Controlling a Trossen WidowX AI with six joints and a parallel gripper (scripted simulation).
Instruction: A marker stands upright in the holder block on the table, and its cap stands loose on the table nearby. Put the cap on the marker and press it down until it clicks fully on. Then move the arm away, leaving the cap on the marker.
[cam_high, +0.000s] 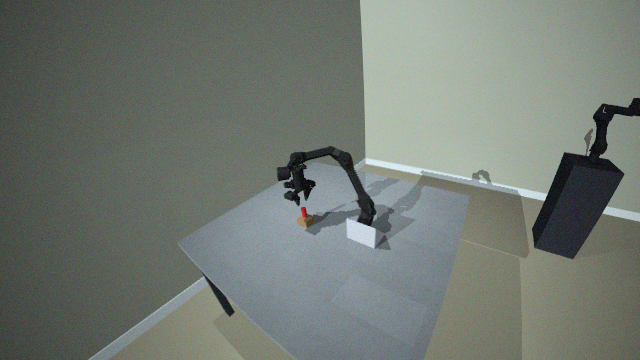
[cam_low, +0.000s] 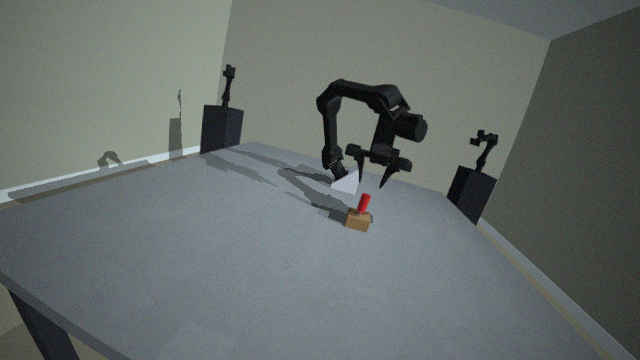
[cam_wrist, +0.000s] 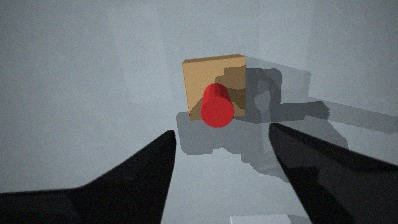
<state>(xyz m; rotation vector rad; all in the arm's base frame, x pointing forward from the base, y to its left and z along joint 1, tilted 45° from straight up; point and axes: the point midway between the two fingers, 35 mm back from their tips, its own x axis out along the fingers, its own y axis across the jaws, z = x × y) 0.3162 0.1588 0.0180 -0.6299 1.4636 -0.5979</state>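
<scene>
The red cap is 60 mm below my gripper tip. The rest, counted from my gripper tip: holder block: 120 mm below.
</scene>
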